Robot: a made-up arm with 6 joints.
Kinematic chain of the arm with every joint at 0, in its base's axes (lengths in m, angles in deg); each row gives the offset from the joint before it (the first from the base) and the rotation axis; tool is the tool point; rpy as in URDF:
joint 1: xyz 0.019 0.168 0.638 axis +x
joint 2: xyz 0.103 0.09 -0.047 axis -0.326 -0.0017 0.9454
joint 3: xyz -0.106 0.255 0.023 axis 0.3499 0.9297 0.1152
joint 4: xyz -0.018 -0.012 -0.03 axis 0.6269 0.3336 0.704
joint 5: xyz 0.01 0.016 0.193 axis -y
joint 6: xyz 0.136 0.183 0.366 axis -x
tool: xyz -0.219 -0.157 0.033 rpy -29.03 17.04 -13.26
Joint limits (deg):
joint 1: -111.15..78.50
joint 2: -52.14..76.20
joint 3: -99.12..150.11
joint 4: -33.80..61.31
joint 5: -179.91..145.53
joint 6: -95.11..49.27
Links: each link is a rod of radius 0.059 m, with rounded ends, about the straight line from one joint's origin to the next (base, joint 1, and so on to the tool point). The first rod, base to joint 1, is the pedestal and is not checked.
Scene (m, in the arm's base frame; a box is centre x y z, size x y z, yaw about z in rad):
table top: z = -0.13
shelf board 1: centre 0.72 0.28 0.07 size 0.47 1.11 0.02 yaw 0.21
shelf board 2: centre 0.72 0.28 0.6 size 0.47 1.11 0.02 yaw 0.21
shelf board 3: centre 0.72 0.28 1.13 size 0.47 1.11 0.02 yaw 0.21
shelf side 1: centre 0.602 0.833 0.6 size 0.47 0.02 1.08 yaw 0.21
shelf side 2: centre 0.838 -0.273 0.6 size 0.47 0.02 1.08 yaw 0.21
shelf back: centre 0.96 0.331 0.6 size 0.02 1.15 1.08 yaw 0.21
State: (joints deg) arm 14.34 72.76 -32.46 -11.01 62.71 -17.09
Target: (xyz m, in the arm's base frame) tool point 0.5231 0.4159 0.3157
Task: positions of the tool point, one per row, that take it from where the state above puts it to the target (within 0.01 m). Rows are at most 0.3 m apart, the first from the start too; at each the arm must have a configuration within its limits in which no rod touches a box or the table.
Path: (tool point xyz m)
1: -0.4236 -0.0615 0.7549
2: -0.3485 0.0688 0.9454
3: -0.2240 0.2752 1.0177
4: -0.0718 0.4726 0.9437
5: 0.0800 0.5775 0.7512
6: 0.2025 0.5398 0.5124
7: 0.2722 0.3624 0.3157
8: 0.3377 0.3761 0.3075
9: 0.4018 0.3897 0.3043
10: 0.4639 0.4031 0.3068
11: 0.5231 0.4159 0.3157

